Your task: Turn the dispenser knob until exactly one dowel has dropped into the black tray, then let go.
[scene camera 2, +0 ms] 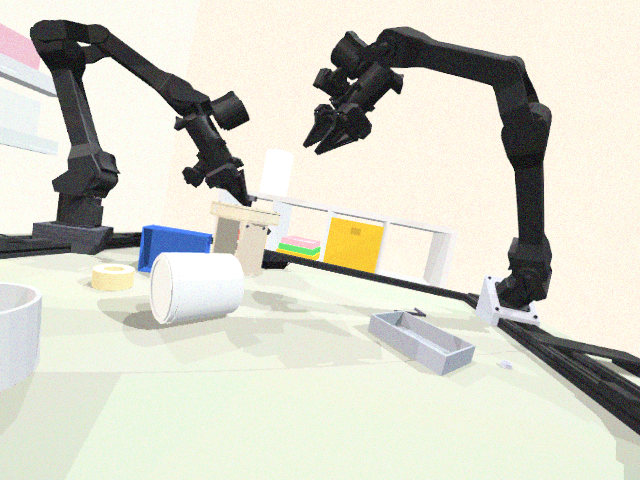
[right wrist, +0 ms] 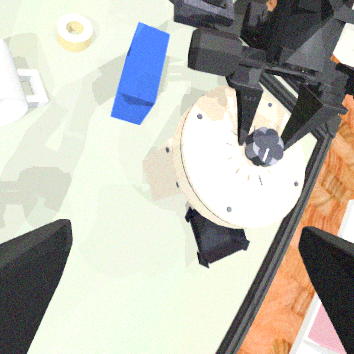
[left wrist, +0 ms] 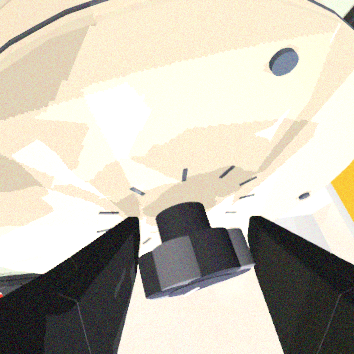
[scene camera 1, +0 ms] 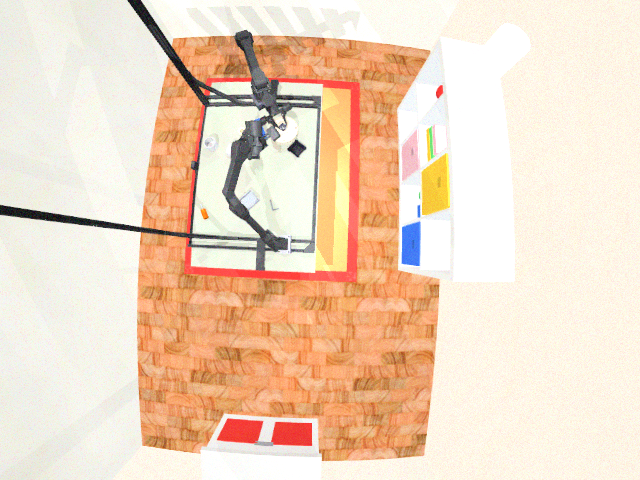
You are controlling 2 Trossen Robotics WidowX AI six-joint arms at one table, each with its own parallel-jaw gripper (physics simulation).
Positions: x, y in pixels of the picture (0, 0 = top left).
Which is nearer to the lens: the grey tray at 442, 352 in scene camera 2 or the blue box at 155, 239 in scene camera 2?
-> The grey tray.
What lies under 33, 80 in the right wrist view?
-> A white mug.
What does the grey tray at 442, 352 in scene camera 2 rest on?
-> The table.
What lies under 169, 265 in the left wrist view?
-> A dark knob.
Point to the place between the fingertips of my left gripper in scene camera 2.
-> At 246, 202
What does the blue box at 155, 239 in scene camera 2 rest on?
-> The table.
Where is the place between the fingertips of my left gripper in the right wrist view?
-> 258, 147
